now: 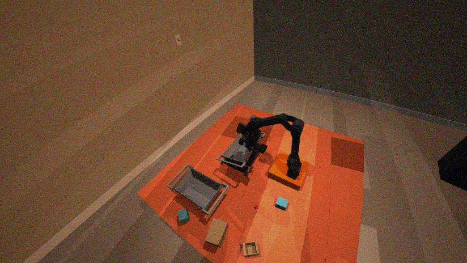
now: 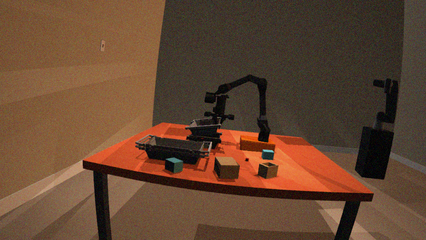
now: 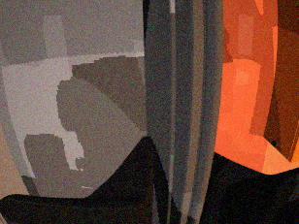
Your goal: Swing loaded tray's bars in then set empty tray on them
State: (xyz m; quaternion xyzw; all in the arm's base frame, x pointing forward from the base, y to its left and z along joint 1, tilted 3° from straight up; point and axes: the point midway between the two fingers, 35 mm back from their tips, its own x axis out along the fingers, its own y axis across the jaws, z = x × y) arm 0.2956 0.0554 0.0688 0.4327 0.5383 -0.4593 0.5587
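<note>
My gripper tip is now 80 mm short of the grey tray, 20 mm to the right of it and 20 mm below it. Also, from my gripper tip: open box: 440 mm to the left, 360 mm behind, 90 mm below.
</note>
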